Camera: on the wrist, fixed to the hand. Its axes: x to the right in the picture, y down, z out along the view.
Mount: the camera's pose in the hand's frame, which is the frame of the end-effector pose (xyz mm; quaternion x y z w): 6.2 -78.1 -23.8 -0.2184 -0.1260 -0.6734 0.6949
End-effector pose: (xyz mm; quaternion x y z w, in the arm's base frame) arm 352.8 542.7 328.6 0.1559 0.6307 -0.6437 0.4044
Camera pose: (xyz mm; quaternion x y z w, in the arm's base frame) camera 285.5 553.4 374.1 0.4858 -0.6329 0.6016 0.0389
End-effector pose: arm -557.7 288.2 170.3 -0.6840 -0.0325 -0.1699 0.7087
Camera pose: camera -578.6 263.1 245.4 -0.6296 -0.5354 -0.5162 0.2246
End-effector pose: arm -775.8 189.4 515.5 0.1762 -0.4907 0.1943 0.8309
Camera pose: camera -716.6 134.5 502.1 0.2959 -0.3695 -0.5539 0.6849
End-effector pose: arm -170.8 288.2 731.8 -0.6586 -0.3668 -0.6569 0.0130
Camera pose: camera -231.1 336.3 704.2 0.2963 0.5566 0.4624 0.6234
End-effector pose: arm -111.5 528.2 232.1 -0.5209 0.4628 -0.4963 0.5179
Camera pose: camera -137.2 522.9 309.7 0.8493 -0.0140 0.5269 0.0298
